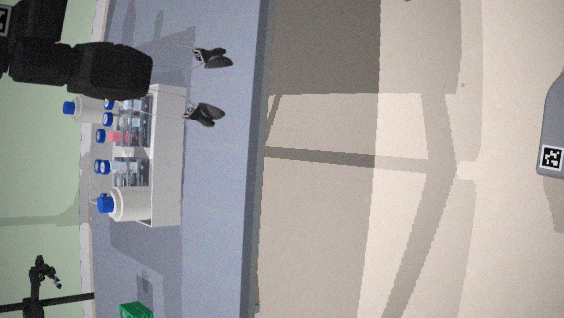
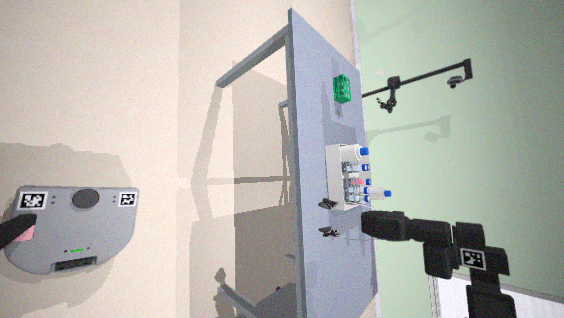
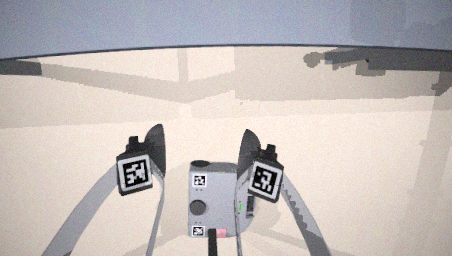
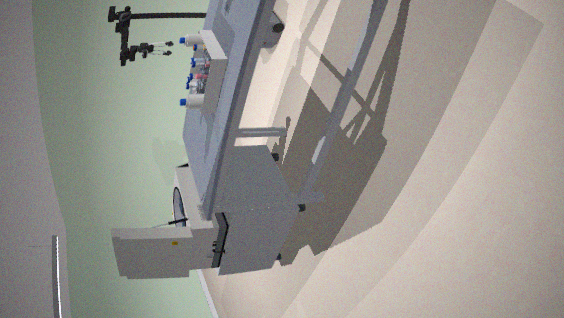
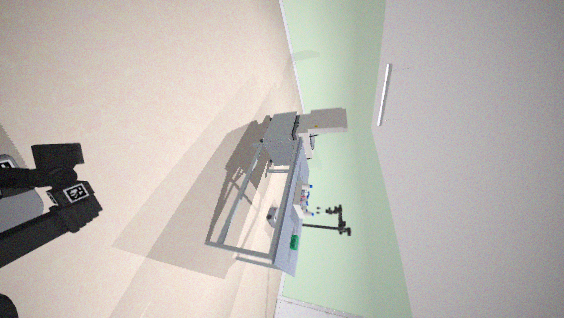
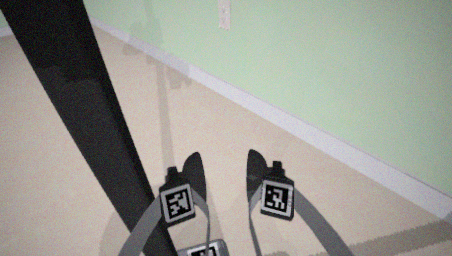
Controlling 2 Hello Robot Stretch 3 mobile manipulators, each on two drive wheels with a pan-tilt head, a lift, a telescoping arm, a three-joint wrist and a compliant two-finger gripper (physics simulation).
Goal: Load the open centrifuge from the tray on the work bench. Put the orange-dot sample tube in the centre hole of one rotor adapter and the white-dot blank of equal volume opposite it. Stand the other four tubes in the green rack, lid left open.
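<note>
The r1 gripper [image 1: 212, 86] [image 2: 328, 217] [image 3: 202, 146] [image 4: 168, 48] is open and empty, above the bench beside one end of the white tray [image 1: 167, 160] [image 2: 333, 170] [image 4: 216, 82]. Blue-capped tubes, such as one tube [image 1: 100, 135], stand upright in dark racks in the tray; one has pink liquid. A cap with a trace of orange [image 1: 104, 196] is mostly hidden behind a bottle. I cannot tell the white-dot tube. The green rack [image 1: 135, 311] [image 2: 342, 89] [image 5: 294, 242] stands farther along the bench. The centrifuge [image 4: 202, 237] has its lid [image 4: 150, 252] raised; its holes are hidden. The r2 gripper [image 6: 226, 170] is open and empty, over the floor.
White bottles [image 1: 134, 204] [image 4: 195, 102] stand at the tray's ends. The work bench [image 1: 215, 200] [image 2: 312, 150] adjoins the grey cabinet [image 4: 250, 235] under the centrifuge. The r1 base [image 2: 110, 220] [image 3: 215, 195] is on the bench's front side. The r2 mast [image 2: 425, 77] rises across the bench.
</note>
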